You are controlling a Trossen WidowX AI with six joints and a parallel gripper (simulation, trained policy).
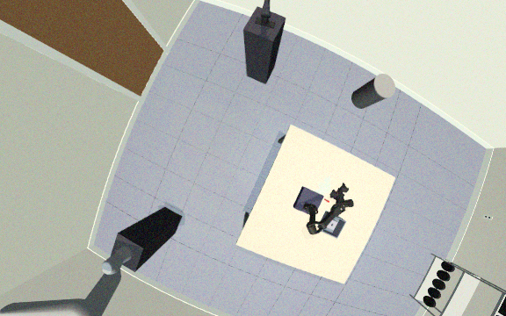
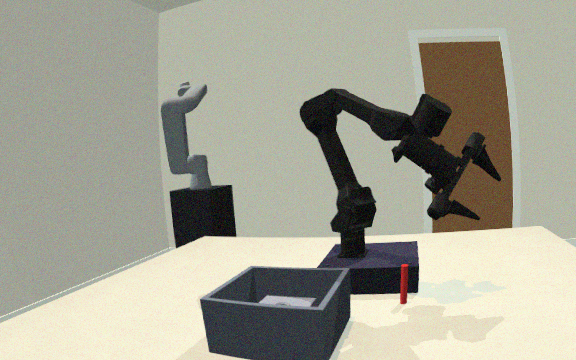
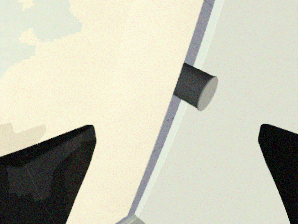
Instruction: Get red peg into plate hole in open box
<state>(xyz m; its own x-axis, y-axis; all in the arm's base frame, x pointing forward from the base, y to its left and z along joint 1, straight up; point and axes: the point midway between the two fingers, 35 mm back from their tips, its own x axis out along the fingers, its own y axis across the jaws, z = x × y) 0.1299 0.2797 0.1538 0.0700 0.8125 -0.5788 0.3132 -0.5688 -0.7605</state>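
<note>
Right now my gripper tip is 30 mm short of the red peg, 180 mm to the left of it and 150 mm above it. From my gripper tip the other things lie so: plate: 190 mm ahead, 370 mm to the right, 150 mm below; then box: 190 mm ahead, 370 mm to the right, 170 mm below.
</note>
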